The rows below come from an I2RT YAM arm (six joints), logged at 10 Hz.
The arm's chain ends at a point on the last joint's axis. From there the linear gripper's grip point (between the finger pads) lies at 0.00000 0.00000 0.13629 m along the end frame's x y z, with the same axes.
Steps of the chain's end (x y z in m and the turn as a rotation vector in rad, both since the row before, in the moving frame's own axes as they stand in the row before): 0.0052, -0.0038, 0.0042, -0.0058, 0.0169, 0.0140; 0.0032, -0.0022, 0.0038, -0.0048, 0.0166, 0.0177; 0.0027, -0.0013, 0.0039, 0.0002, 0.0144, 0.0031; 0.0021, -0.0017, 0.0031, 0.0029, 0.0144, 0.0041; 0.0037, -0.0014, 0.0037, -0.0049, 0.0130, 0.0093; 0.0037, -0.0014, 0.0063, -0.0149, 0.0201, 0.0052; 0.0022, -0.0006, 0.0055, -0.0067, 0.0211, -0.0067; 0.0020, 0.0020, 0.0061, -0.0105, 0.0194, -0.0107; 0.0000, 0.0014, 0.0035, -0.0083, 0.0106, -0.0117
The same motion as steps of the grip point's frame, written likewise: 0.0075, -0.0030, 0.0042, -0.0058, 0.0169, 0.0140; 0.0055, -0.0015, 0.0038, -0.0048, 0.0166, 0.0177; 0.0047, -0.0013, 0.0039, 0.0002, 0.0144, 0.0031; 0.0041, -0.0021, 0.0031, 0.0029, 0.0144, 0.0041; 0.0055, -0.0007, 0.0037, -0.0049, 0.0130, 0.0093; 0.0064, 0.0006, 0.0063, -0.0149, 0.0201, 0.0052; 0.0051, 0.0003, 0.0055, -0.0067, 0.0211, -0.0067; 0.0047, 0.0034, 0.0061, -0.0105, 0.0194, -0.0107; 0.0015, 0.0025, 0.0035, -0.0083, 0.0106, -0.0117
